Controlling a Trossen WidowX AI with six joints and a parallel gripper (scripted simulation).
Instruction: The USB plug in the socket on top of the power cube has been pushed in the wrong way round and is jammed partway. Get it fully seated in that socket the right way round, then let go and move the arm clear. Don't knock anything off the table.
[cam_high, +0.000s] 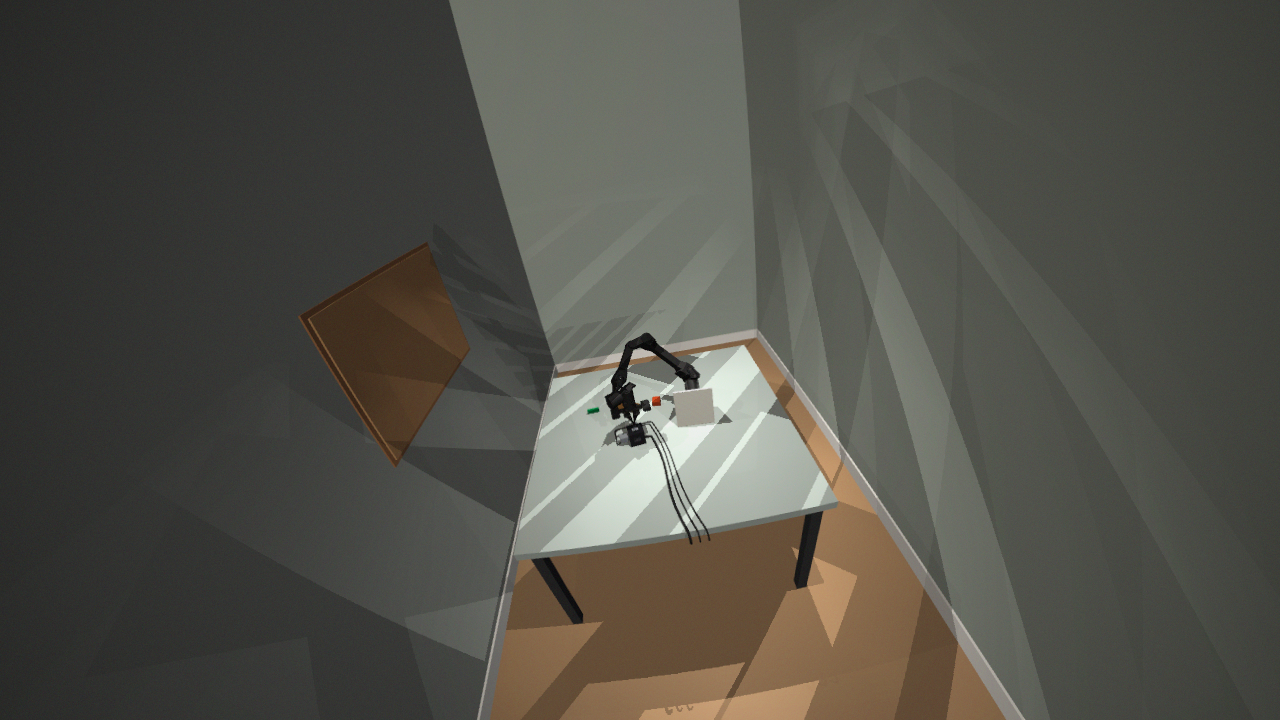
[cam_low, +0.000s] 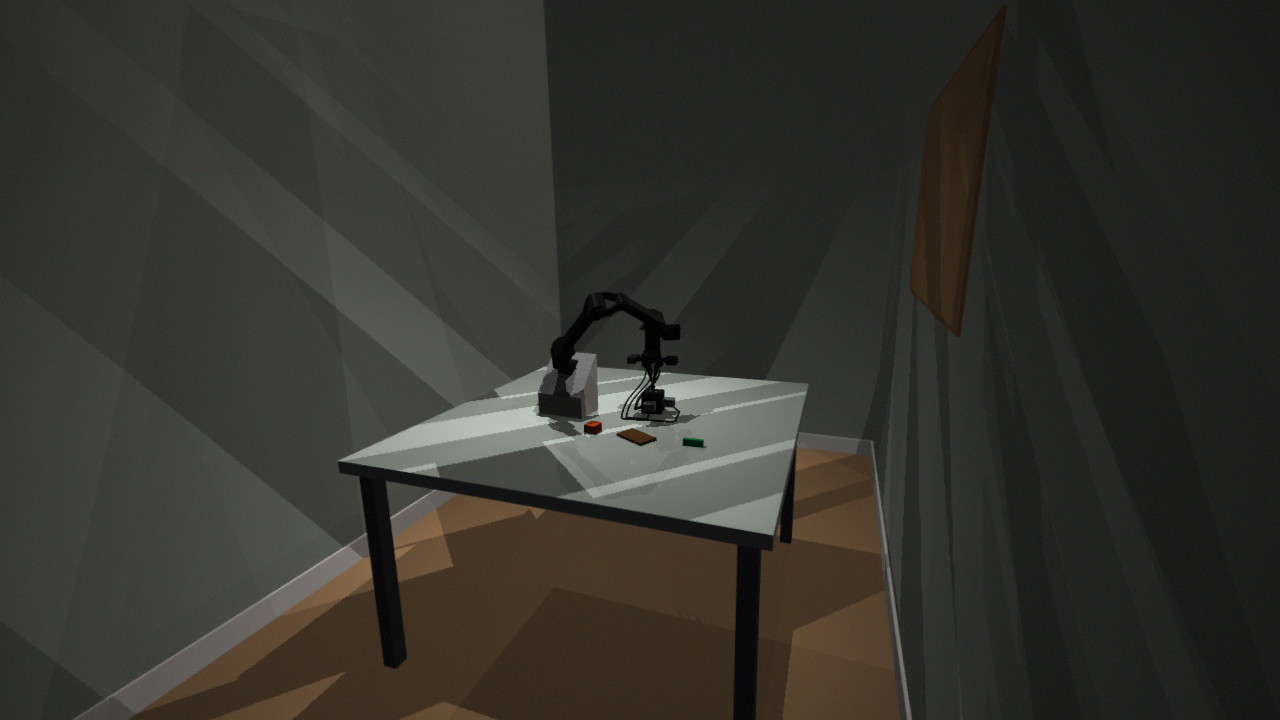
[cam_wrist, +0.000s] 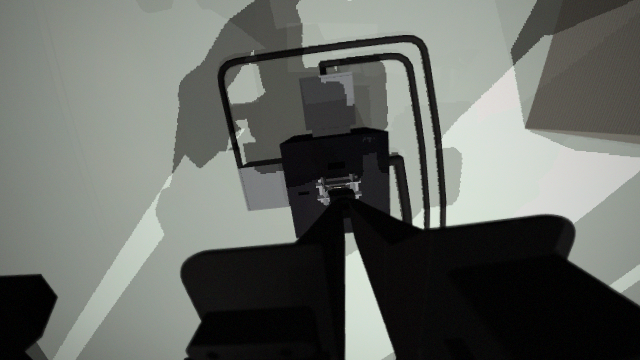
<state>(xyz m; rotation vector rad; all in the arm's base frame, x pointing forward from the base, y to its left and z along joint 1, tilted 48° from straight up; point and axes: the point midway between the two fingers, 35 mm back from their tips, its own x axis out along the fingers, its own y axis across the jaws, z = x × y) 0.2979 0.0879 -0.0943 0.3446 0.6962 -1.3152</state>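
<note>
The USB plug lies 20 mm below my gripper tip. Also, from my gripper tip: brown plate 80 mm ahead, 270 mm to the right, 110 mm below; green block 280 mm ahead, 250 mm to the right, 100 mm below; red block 80 mm behind, 290 mm to the right, 100 mm below.
</note>
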